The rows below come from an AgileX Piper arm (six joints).
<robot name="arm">
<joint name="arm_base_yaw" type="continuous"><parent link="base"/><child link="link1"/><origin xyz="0 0 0.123" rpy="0 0 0"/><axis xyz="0 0 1"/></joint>
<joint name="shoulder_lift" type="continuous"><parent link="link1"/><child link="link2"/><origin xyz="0 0 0" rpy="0 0 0"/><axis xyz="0 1 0"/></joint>
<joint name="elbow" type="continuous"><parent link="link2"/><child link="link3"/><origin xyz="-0.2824 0 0.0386" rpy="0 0 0"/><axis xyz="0 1 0"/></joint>
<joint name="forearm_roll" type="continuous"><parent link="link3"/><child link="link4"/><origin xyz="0.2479 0 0.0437" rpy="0 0 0"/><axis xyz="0.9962 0 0.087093"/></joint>
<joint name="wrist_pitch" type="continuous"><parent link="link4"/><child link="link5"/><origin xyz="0 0 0" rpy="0 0 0"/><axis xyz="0 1 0"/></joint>
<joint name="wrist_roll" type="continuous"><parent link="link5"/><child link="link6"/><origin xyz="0.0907 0 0.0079" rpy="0 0 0"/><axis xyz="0.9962 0 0.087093"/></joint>
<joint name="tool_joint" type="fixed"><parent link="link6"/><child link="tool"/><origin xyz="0 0 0" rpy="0 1.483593 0"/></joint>
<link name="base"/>
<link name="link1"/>
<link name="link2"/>
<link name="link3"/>
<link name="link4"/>
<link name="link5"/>
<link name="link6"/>
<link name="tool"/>
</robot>
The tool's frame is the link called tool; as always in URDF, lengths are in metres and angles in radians. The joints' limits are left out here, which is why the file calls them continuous.
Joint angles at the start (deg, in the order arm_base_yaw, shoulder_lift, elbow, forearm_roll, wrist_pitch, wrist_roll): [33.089 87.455 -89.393 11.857 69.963 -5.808]
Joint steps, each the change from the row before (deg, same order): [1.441 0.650 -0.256 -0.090 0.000 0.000]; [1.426 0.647 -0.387 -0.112 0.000 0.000]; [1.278 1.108 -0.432 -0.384 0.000 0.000]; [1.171 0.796 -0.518 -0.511 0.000 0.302]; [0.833 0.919 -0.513 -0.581 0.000 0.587]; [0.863 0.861 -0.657 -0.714 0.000 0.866]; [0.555 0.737 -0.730 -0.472 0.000 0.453]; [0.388 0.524 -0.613 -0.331 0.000 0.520]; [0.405 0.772 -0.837 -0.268 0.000 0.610]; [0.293 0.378 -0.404 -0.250 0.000 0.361]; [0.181 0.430 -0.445 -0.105 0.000 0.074]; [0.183 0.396 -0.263 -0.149 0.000 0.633]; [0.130 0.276 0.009 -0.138 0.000 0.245]
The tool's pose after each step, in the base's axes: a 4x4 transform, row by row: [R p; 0 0 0 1], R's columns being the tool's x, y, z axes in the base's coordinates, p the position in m. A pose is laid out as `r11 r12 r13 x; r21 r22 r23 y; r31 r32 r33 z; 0 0 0 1`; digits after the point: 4 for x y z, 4 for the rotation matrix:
-0.7150 -0.6497 0.2581 0.2508; -0.5278 0.7438 0.4102 0.1937; -0.4585 0.1570 -0.8747 0.3772; 0 0 0 1
-0.7029 -0.6675 0.2457 0.2484; -0.5472 0.7282 0.4127 0.2016; -0.4544 0.1556 -0.8771 0.3756; 0 0 0 1
-0.6933 -0.6823 0.2320 0.2483; -0.5679 0.7155 0.4070 0.2097; -0.4437 0.1504 -0.8835 0.3714; 0 0 0 1
-0.6850 -0.6928 0.2255 0.2474; -0.5820 0.7065 0.4026 0.2165; -0.4382 0.1445 -0.8872 0.3693; 0 0 0 1
-0.6837 -0.6955 0.2208 0.2480; -0.5895 0.7048 0.3947 0.2221; -0.4301 0.1397 -0.8919 0.3664; 0 0 0 1
-0.6837 -0.6958 0.2200 0.2485; -0.5935 0.7056 0.3872 0.2276; -0.4246 0.1342 -0.8954 0.3645; 0 0 0 1
-0.6817 -0.6974 0.2212 0.2494; -0.5967 0.7049 0.3835 0.2318; -0.4234 0.1295 -0.8967 0.3636; 0 0 0 1
-0.6822 -0.6963 0.2232 0.2502; -0.5960 0.7063 0.3819 0.2349; -0.4236 0.1275 -0.8968 0.3635; 0 0 0 1
-0.6839 -0.6943 0.2242 0.2516; -0.5942 0.7084 0.3809 0.2389; -0.4233 0.1273 -0.8970 0.3630; 0 0 0 1
-0.6841 -0.6937 0.2253 0.2520; -0.5942 0.7092 0.3794 0.2411; -0.4229 0.1257 -0.8974 0.3627; 0 0 0 1
-0.6826 -0.6951 0.2254 0.2529; -0.5959 0.7080 0.3790 0.2432; -0.4230 0.1244 -0.8975 0.3622; 0 0 0 1
-0.6885 -0.6897 0.2243 0.2537; -0.5915 0.7130 0.3765 0.2451; -0.4196 0.1266 -0.8989 0.3611; 0 0 0 1
-0.6911 -0.6879 0.2216 0.2541; -0.5920 0.7147 0.3724 0.2463; -0.4146 0.1261 -0.9012 0.3593; 0 0 0 1

